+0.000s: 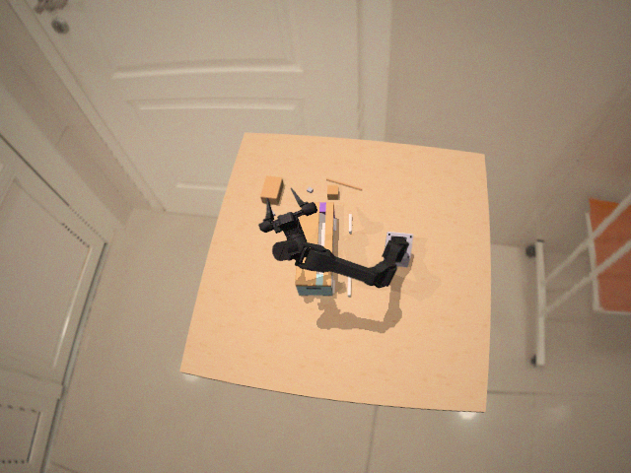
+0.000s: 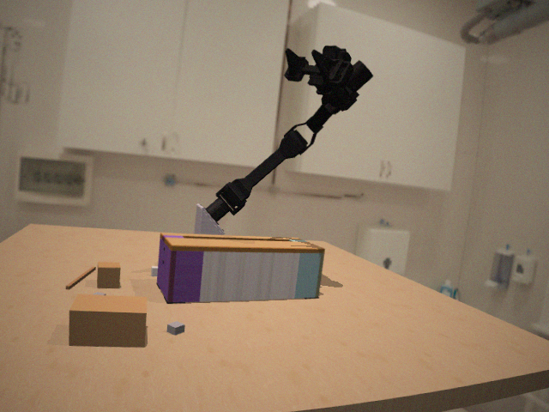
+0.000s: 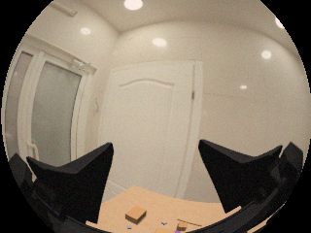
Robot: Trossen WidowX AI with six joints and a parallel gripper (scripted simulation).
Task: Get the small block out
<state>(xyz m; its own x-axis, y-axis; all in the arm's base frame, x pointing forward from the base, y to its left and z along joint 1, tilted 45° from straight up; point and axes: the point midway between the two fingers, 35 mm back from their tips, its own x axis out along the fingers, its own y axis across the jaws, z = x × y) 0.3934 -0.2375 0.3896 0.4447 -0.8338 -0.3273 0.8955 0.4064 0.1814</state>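
My gripper tip is 50 cm above the small brown block, 10 cm past it and 4 cm to the left of it. Round my gripper tip: thin stick: 59 cm below, 44 cm to the right, 15 cm behind; wooden block: 56 cm below, 36 cm to the right, 19 cm ahead; long box: 53 cm below, 11 cm behind, 6 cm to the right.
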